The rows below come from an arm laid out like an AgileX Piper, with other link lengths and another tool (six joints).
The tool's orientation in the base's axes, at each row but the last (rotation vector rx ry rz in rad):
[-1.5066 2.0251 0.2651]
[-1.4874 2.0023 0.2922]
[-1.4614 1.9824 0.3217]
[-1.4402 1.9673 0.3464]
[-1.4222 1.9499 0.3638]
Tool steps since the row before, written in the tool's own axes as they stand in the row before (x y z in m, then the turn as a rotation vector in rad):
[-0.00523 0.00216 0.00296 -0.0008 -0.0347 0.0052]
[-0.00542 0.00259 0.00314 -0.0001 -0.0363 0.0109]
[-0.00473 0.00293 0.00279 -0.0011 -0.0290 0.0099]
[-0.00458 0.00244 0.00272 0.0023 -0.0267 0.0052]
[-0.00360 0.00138 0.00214 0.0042 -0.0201 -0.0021]
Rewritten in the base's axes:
[-0.00004 0.00638 0.00018 0.0339 -0.0085 0.0027]
[-0.00036 0.00676 0.00029 0.0373 -0.0067 -0.0019]
[-0.00091 0.00615 0.00032 0.0304 -0.0039 -0.0018]
[-0.00050 0.00581 0.00054 0.0260 -0.0083 -0.0009]
[0.00010 0.00436 0.00063 0.0170 -0.0115 0.0020]

